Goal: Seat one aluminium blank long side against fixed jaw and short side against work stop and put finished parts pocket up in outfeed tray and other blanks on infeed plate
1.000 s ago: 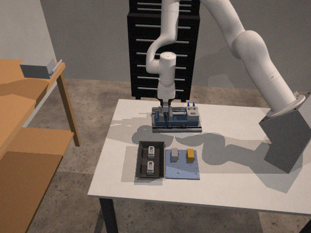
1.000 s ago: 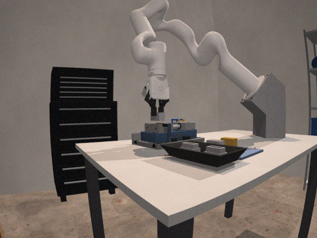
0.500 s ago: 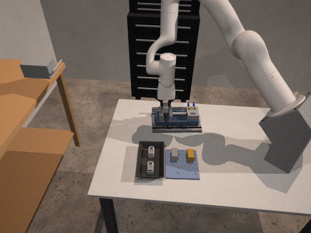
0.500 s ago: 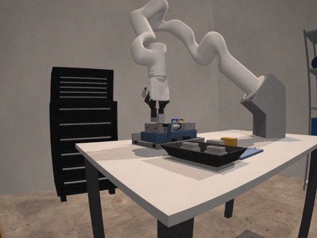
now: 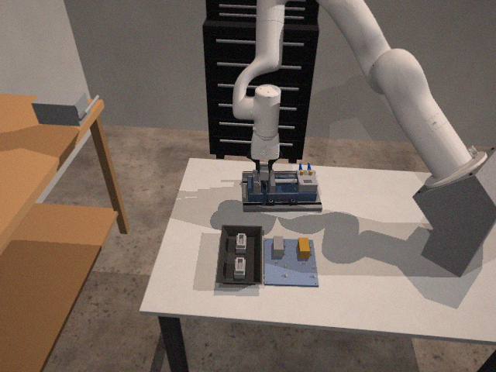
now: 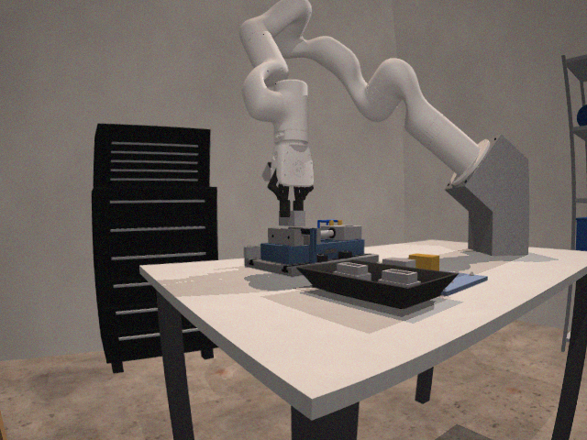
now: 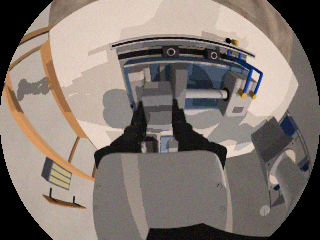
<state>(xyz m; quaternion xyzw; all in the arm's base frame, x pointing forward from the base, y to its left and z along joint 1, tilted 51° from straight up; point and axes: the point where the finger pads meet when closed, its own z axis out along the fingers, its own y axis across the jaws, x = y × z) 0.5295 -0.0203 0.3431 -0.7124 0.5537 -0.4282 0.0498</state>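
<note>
The fixed jaw is 7 cm below my hand, 3 cm ahead of it and 1 cm to the left of it. Also, from my hand: brass blank 29 cm to the left, 13 cm behind, 12 cm below; blue vise 10 cm below, 7 cm behind; aluminium blank 29 cm to the left, 12 cm below, 4 cm behind.
</note>
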